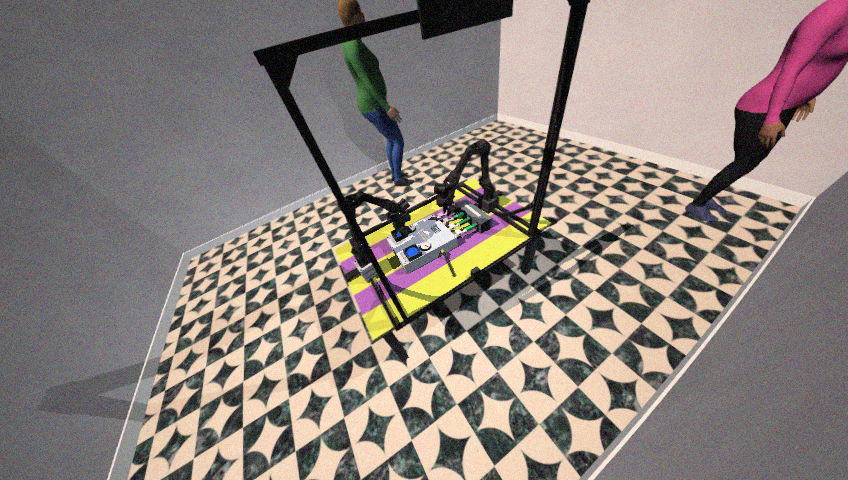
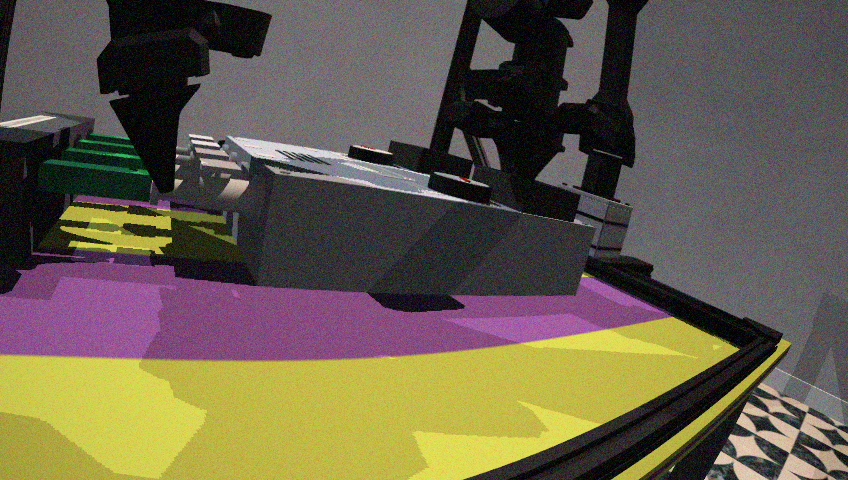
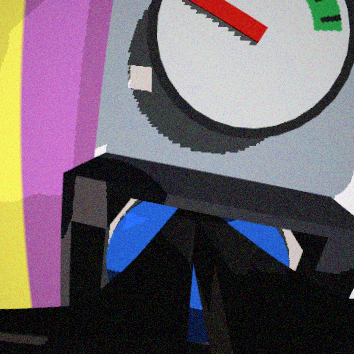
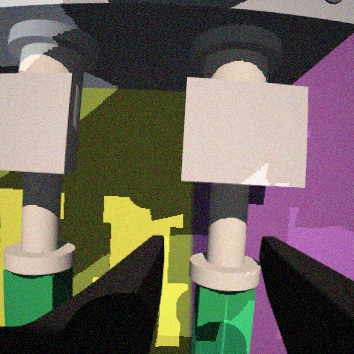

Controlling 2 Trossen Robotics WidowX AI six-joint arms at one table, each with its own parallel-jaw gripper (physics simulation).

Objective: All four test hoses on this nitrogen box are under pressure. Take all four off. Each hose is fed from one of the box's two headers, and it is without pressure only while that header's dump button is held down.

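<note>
The grey nitrogen box stands on the table. My left gripper is shut and empty, its tips over a blue dump button in a dark housing; how far the button is pressed is hidden. The red needle on the gauge beside it points up-left, away from the green band. My right gripper is part open, its fingers either side of the nearest green hose, below a white tag. A neighbouring green hose lies left of it. Both hoses run up to the box.
A second blue button and gauge are on the box's near side. A dark grey block stands at the hoses' other ends. Black frame posts rise at the table. Two people stand beyond.
</note>
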